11 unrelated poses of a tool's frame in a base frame.
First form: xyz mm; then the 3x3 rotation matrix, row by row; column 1 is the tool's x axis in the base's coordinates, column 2 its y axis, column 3 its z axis. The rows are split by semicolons.
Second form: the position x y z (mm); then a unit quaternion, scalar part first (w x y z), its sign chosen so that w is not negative. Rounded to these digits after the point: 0 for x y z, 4 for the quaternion.
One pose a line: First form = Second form
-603 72 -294; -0.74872 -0.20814 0.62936; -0.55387 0.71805 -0.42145; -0.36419 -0.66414 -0.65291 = -603 72 -294 0.2813 -0.2157 0.8831 -0.3073
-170 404 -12; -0.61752 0.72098 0.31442; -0.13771 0.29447 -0.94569; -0.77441 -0.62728 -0.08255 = -170 404 -12 0.3855 0.2065 0.7061 -0.5569
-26 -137 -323; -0.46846 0.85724 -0.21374; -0.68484 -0.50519 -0.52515; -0.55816 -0.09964 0.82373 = -26 -137 -323 0.4610 0.2308 0.1868 -0.8363
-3 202 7; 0.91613 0.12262 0.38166; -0.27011 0.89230 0.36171; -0.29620 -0.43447 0.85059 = -3 202 7 0.9564 -0.2081 0.1772 -0.1027
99 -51 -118; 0.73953 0.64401 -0.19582; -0.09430 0.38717 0.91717; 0.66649 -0.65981 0.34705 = 99 -51 -118 0.7864 -0.5013 -0.2741 -0.2347
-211 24 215; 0.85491 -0.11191 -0.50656; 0.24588 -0.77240 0.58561; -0.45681 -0.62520 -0.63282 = -211 24 215 0.3353 -0.9028 -0.0371 0.2668
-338 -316 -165; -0.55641 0.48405 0.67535; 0.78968 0.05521 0.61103; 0.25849 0.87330 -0.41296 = -338 -316 -165 0.1465 0.4476 0.7114 0.5216
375 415 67; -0.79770 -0.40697 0.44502; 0.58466 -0.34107 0.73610; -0.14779 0.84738 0.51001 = 375 415 67 0.3046 0.0913 0.4865 0.8138
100 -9 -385; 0.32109 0.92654 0.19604; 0.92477 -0.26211 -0.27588; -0.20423 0.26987 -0.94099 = 100 -9 -385 0.1718 0.7944 0.5826 -0.0026
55 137 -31; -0.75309 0.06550 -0.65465; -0.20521 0.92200 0.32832; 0.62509 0.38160 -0.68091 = 55 137 -31 0.3493 0.0381 -0.9160 -0.1938
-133 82 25; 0.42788 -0.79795 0.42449; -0.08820 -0.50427 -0.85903; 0.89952 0.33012 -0.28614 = -133 82 25 0.3992 0.7447 -0.2975 0.4445
